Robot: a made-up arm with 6 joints. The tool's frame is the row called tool.
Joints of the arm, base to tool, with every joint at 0 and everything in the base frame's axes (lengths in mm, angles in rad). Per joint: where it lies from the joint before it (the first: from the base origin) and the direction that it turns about. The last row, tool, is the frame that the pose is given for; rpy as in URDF.
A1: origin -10 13 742 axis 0 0 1
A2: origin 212 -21 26 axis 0 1 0
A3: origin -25 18 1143 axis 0 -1 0
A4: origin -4 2 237 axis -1 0 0
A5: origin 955 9 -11 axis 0 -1 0
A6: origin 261 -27 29 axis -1 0 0
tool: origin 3 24 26 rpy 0.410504 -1.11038 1.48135
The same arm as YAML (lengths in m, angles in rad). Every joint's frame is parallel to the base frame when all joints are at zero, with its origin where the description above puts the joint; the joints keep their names.
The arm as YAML. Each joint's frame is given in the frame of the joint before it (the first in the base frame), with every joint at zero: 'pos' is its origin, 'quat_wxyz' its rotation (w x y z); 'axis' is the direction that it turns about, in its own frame. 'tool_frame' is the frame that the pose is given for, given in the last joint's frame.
length_unit: m
angle_unit: rad
joints:
  - joint: A1
    pos: [-0.01, 0.013, 0.742]
    quat_wxyz: [1.0, 0.0, 0.0, 0.0]
    axis: [0.0, 0.0, 1.0]
  - joint: A2
    pos: [0.212, -0.021, 0.026]
    quat_wxyz: [1.0, 0.0, 0.0, 0.0]
    axis: [0.0, 1.0, 0.0]
  - joint: A3
    pos: [-0.025, 0.018, 1.143]
    quat_wxyz: [1.0, 0.0, 0.0, 0.0]
    axis: [0.0, -1.0, 0.0]
  - joint: A4
    pos: [-0.004, 0.002, 0.237]
    quat_wxyz: [1.0, 0.0, 0.0, 0.0]
    axis: [-1.0, 0.0, 0.0]
  - joint: A5
    pos: [0.955, 0.009, -0.011]
    quat_wxyz: [1.0, 0.0, 0.0, 0.0]
    axis: [0.0, -1.0, 0.0]
  - joint: A6
    pos: [0.261, -0.027, 0.029]
    quat_wxyz: [1.0, 0.0, 0.0, 0.0]
    axis: [-1.0, 0.0, 0.0]
tool_frame:
  pos: [0.003, 0.024, 0.026]
  quat_wxyz: [0.541506, 0.476042, -0.263971, 0.640683]

